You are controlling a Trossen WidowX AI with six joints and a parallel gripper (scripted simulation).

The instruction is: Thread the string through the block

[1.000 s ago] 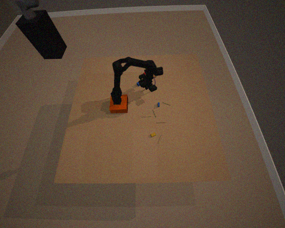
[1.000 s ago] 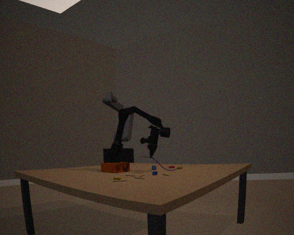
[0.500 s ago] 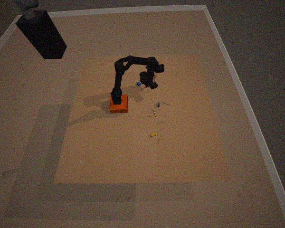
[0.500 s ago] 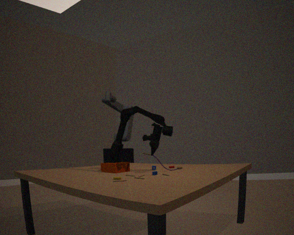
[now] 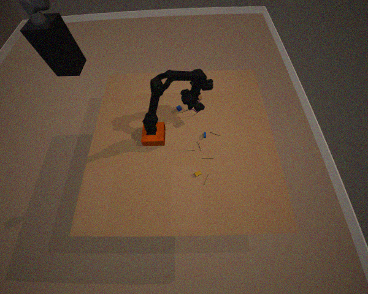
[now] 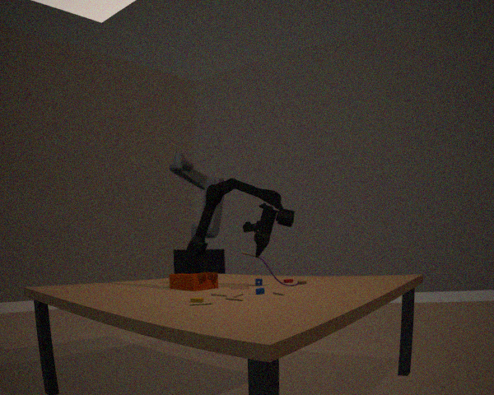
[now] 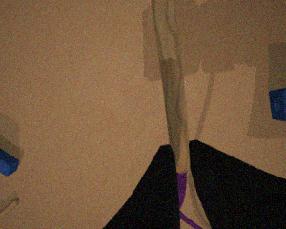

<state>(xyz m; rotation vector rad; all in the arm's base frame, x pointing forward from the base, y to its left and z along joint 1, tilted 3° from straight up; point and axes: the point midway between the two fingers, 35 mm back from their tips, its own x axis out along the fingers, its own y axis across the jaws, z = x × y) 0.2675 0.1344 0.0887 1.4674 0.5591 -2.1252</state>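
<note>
The thin wooden stick lies 1 cm behind my gripper tip, 1 cm to the right of it and 1 cm above it. Also, from my gripper tip: yellow piece 7 cm ahead, 41 cm to the right, 13 cm below; then round wooden button 8 cm ahead, 22 cm to the left, 13 cm below; then red piece 2 cm behind, 25 cm to the left, 13 cm below.
</note>
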